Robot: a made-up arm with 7 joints.
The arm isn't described. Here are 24 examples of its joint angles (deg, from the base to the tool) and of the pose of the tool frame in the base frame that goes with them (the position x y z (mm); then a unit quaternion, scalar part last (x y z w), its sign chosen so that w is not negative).
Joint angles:
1: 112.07 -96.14 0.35 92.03 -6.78 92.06 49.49
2: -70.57 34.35 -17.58 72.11 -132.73 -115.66 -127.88
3: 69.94 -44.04 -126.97 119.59 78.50 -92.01 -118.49
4: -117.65 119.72 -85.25 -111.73 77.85 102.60 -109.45
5: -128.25 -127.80 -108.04 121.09 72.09 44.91 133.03
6: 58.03 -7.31 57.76 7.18 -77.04 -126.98 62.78
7: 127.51 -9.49 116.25 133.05 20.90 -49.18 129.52
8: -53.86 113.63 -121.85 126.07 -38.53 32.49 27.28
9: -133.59 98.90 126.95 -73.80 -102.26 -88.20 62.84
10: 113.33 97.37 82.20 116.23 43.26 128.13 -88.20
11: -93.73 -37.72 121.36 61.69 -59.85 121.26 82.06
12: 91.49 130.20 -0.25 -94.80 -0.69 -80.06 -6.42
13: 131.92 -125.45 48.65 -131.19 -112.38 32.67 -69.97
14: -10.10 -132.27 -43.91 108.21 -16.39 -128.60 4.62
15: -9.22 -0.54 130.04 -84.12 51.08 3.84 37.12
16: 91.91 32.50 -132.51 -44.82 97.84 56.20 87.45
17: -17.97 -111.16 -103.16 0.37 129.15 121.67 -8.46
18: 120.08 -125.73 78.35 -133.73 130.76 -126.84 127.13
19: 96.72 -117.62 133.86 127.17 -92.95 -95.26 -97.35
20: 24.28 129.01 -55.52 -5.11 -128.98 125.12 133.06
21: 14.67 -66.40 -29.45 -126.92 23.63 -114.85 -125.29
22: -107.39 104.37 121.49 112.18 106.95 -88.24 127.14
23: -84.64 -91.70 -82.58 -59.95 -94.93 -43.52 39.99
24: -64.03 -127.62 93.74 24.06 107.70 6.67 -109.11
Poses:
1: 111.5 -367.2 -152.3 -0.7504 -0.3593 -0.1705 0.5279
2: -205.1 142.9 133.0 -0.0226 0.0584 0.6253 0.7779
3: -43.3 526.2 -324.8 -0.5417 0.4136 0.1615 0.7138
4: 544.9 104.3 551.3 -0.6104 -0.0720 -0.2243 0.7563
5: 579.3 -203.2 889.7 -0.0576 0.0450 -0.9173 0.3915
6: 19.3 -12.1 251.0 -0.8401 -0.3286 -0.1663 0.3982
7: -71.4 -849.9 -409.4 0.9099 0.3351 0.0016 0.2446
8: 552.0 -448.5 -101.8 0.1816 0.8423 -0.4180 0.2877
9: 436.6 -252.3 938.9 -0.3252 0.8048 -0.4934 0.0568
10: 381.2 -532.6 531.5 -0.8773 0.1890 -0.3095 0.3143
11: 323.0 541.9 617.7 -0.2768 0.7035 0.2706 0.5961
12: 135.4 -171.2 -668.6 -0.4203 0.6541 0.5817 0.2389
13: 0.1 -426.0 901.0 -0.2246 -0.0978 0.9353 0.2553
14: 226.3 896.3 -340.2 -0.7427 -0.4990 0.4444 0.0441
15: 1015.5 361.3 -83.8 -0.6388 0.3139 -0.6553 0.2530
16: 462.8 -574.8 -176.1 -0.1056 0.6856 -0.7012 0.1646
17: 478.0 184.8 -10.5 0.0020 -0.7966 -0.5424 0.2669
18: 728.4 -673.3 815.1 -0.0152 0.8197 -0.5385 0.1945
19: 900.4 98.0 -252.0 -0.4993 -0.6669 -0.0439 0.5513
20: 483.1 -50.1 94.6 0.5782 0.2749 0.7358 0.2207
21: 162.2 -580.1 124.9 0.0734 0.0985 0.9633 0.2389
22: 117.4 847.0 -319.2 -0.1551 -0.6565 -0.6577 0.3352
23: 794.9 73.3 -329.1 -0.4654 0.8039 0.1658 0.3312
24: 98.2 660.2 656.5 0.2262 -0.1882 -0.9552 0.0326
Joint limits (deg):
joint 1: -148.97..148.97
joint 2: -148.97..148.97
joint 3: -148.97..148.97
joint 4: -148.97..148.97
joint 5: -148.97..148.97
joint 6: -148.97..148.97
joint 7: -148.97..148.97
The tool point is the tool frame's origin. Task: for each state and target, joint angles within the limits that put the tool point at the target. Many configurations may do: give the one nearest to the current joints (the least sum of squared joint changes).
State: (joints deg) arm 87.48 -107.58 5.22 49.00 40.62 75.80 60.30
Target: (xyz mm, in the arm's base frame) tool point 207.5 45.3 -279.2
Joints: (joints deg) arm 81.79 -102.11 18.50 61.70 26.99 59.38 61.02
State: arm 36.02 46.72 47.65 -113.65 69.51 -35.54 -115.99
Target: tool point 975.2 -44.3 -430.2
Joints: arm 50.25 34.37 42.23 -76.07 80.19 -7.76 -117.70
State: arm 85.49 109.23 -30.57 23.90 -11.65 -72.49 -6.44
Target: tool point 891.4 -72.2 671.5
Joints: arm 73.11 122.97 -20.92 38.74 -10.89 -82.10 -6.96
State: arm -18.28 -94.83 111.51 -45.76 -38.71 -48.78 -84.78
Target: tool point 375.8 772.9 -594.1
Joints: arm -54.97 -76.89 148.97 -36.68 -31.15 -38.49 -84.06
